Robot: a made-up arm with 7 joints.
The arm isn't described. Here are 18 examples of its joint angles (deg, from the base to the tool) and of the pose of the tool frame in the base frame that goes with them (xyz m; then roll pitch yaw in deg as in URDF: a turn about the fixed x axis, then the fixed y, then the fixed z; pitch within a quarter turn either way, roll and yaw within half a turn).
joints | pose
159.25 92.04 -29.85 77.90 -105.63 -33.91 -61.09 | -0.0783 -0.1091 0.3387 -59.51 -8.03 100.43
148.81 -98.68 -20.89 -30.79 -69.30 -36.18 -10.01 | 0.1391 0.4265 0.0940 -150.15 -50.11 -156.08
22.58 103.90 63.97 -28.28 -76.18 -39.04 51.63 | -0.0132 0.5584 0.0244 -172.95 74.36 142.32
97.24 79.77 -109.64 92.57 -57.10 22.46 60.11 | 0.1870 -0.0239 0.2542 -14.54 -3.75 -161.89
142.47 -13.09 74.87 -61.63 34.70 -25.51 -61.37 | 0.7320 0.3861 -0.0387 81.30 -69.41 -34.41
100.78 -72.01 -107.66 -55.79 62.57 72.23 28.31 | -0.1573 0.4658 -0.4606 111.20 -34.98 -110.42
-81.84 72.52 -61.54 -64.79 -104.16 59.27 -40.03 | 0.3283 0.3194 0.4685 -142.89 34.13 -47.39
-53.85 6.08 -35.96 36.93 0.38 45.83 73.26 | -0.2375 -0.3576 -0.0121 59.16 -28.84 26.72
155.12 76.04 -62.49 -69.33 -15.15 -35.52 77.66 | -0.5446 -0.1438 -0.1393 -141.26 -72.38 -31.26
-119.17 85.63 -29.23 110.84 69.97 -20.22 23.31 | 0.0201 -0.4370 -0.5416 20.74 -59.83 57.62
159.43 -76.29 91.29 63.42 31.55 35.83 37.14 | 0.6304 0.0337 0.4841 26.96 -29.52 134.27
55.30 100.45 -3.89 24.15 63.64 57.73 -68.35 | -0.1148 0.6994 -0.5624 111.88 -20.33 139.19
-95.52 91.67 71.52 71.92 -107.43 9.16 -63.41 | 0.2012 -0.2573 -0.1738 -141.18 -6.11 160.78
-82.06 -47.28 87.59 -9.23 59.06 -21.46 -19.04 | -0.7008 0.7062 0.4612 -57.51 -41.31 -110.03
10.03 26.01 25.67 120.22 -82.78 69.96 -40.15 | 0.3888 0.1351 0.1519 -71.63 2.23 -116.93
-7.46 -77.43 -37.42 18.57 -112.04 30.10 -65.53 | -0.0185 -0.0821 -0.2774 101.86 -48.86 177.90
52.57 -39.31 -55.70 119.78 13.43 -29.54 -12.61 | 0.2644 0.6711 0.2223 175.81 29.70 -55.29
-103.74 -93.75 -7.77 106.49 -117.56 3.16 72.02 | -0.0984 -0.0052 -0.1004 -123.69 -45.43 169.20
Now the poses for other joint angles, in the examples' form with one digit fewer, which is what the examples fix.
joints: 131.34 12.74 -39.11 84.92 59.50 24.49 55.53
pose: -0.101 0.785 -0.318 118.2 -30.4 -128.1
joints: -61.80 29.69 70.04 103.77 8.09 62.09 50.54
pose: -0.735 0.168 -0.066 159.9 54.4 -55.5
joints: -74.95 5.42 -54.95 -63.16 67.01 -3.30 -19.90
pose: 0.079 -0.643 0.034 -48.9 -41.9 46.9
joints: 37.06 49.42 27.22 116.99 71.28 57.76 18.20
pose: -0.030 -0.248 -0.648 -145.6 -19.4 89.0
